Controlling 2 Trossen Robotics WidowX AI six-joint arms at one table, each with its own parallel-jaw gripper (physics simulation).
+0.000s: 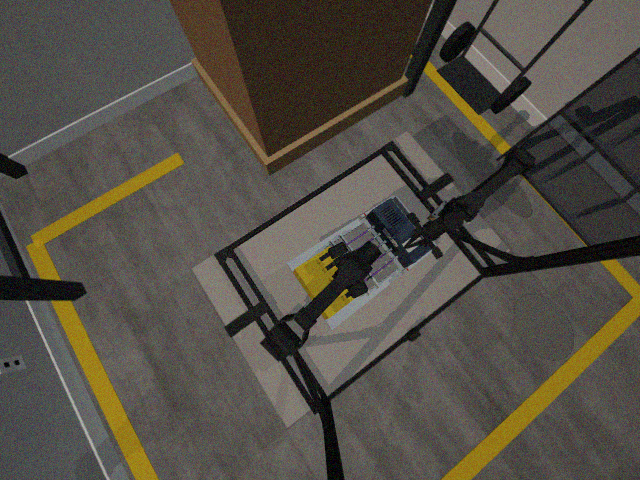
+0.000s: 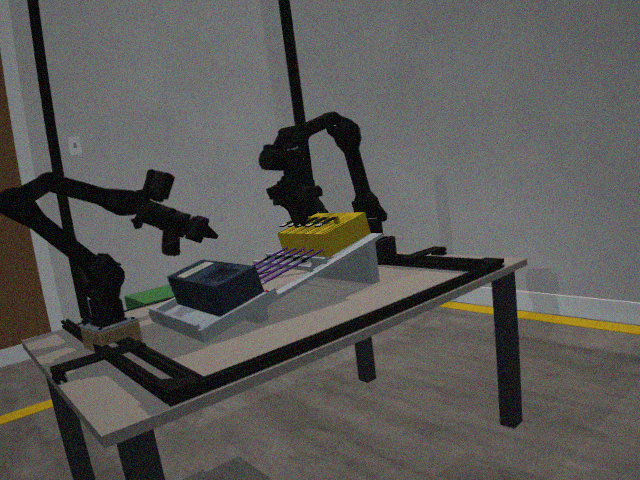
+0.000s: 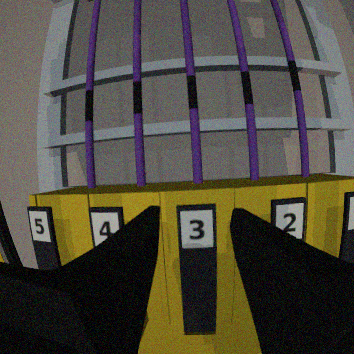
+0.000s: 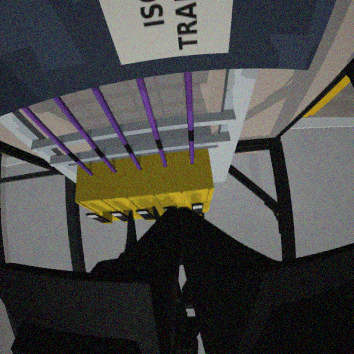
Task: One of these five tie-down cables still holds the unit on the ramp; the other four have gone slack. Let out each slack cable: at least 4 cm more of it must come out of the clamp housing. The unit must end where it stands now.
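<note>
A dark blue transformer unit [image 1: 394, 221] [image 2: 215, 283] [image 4: 70, 53] sits at the low end of a grey ramp [image 2: 351, 267] [image 3: 246, 124]. Five purple cables [image 2: 285, 262] [image 3: 193, 140] [image 4: 116, 137] run from it up to the yellow clamp housing [image 1: 313, 278] [image 2: 328, 230] [image 3: 70, 225] [image 4: 140, 186] with numbered levers. My left gripper [image 1: 332, 254] [image 2: 304, 221] [image 3: 195, 216] is open above the housing, its fingers either side of lever 3 [image 3: 197, 281]. My right gripper [image 1: 420, 235] [image 2: 213, 234] [image 4: 177, 216] is shut and empty, in the air beyond the unit's far side from the housing.
The ramp stands on a table [image 2: 366, 305] edged by a black frame [image 2: 347, 329]. A green block [image 2: 149, 296] lies behind the unit. A black pole [image 2: 291, 62] rises behind the left arm. A large brown crate [image 1: 309, 71] and a hand truck [image 1: 485, 71] stand on the floor.
</note>
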